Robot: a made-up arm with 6 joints. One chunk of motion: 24 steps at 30 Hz.
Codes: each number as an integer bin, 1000 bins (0 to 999) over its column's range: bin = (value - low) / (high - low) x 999, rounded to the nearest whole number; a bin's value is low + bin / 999 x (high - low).
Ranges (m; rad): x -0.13..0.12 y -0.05..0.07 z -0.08..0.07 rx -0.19..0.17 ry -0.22..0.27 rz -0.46..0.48
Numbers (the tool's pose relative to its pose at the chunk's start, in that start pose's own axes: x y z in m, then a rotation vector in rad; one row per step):
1: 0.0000 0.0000 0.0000 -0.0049 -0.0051 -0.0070
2: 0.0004 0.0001 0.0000 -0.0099 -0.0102 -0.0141
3: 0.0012 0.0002 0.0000 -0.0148 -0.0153 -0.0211
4: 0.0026 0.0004 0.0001 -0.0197 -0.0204 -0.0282
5: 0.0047 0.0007 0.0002 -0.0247 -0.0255 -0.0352
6: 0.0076 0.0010 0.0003 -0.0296 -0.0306 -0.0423
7: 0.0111 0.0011 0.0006 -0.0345 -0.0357 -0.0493
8: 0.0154 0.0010 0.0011 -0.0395 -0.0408 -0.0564
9: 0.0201 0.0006 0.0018 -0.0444 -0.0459 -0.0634
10: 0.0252 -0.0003 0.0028 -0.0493 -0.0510 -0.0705
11: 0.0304 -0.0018 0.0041 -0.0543 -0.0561 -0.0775
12: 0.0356 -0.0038 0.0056 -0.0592 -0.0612 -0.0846
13: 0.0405 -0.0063 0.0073 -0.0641 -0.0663 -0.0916
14: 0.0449 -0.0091 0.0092 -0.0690 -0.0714 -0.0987
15: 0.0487 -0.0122 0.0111 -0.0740 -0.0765 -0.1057
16: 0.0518 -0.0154 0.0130 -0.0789 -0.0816 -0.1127
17: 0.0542 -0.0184 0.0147 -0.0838 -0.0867 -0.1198
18: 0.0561 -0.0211 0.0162 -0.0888 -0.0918 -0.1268
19: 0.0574 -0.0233 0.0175 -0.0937 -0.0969 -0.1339
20: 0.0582 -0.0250 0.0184 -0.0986 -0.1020 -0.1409
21: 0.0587 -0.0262 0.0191 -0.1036 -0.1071 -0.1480
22: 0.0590 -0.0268 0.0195 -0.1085 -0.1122 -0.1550
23: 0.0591 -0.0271 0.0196 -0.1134 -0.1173 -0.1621
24: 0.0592 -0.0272 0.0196 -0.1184 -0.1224 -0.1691
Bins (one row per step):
1: 519 416 533 514 438 481
2: 521 417 533 500 428 474
3: 524 418 533 486 417 466
4: 530 420 533 473 407 459
5: 538 422 534 459 397 451
6: 550 425 535 445 386 444
7: 564 425 537 432 376 436
8: 581 425 540 418 365 429
9: 600 421 545 404 355 421
10: 620 414 551 390 345 414
11: 641 401 560 377 334 407
12: 662 385 570 363 324 399
13: 681 364 581 349 313 392
14: 699 340 594 336 303 384
15: 714 315 607 322 293 377
16: 726 288 619 308 282 369
17: 736 263 631 295 272 362
18: 744 241 641 281 261 354
19: 749 222 649 267 251 347
20: 752 208 655 254 241 339
21: 754 198 660 240 230 332
22: 755 193 663 226 220 324
23: 756 191 663 213 209 317
24: 756 190 663 199 199 309

